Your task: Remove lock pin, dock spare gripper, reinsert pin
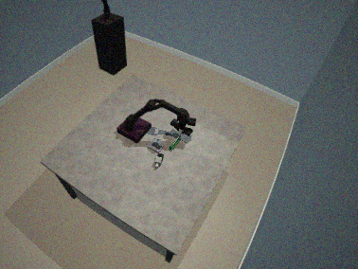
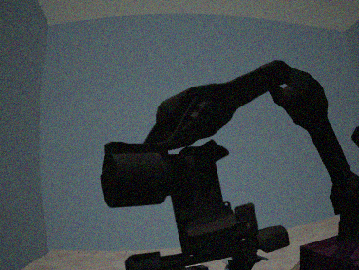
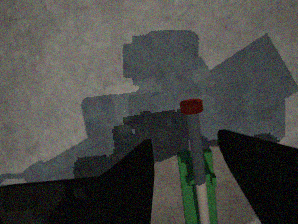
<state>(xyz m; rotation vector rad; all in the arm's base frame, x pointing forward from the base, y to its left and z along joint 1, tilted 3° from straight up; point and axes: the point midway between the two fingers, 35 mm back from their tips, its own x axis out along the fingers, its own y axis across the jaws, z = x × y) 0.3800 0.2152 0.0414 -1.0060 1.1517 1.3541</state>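
My gripper tip is 10 cm to the left of the green bar, 4 cm above it and 1 cm short of it. Also, from my gripper tip: spare gripper 32 cm to the right, 3 cm below; then grey socket block 21 cm to the right, 10 cm behind, 1 cm below.
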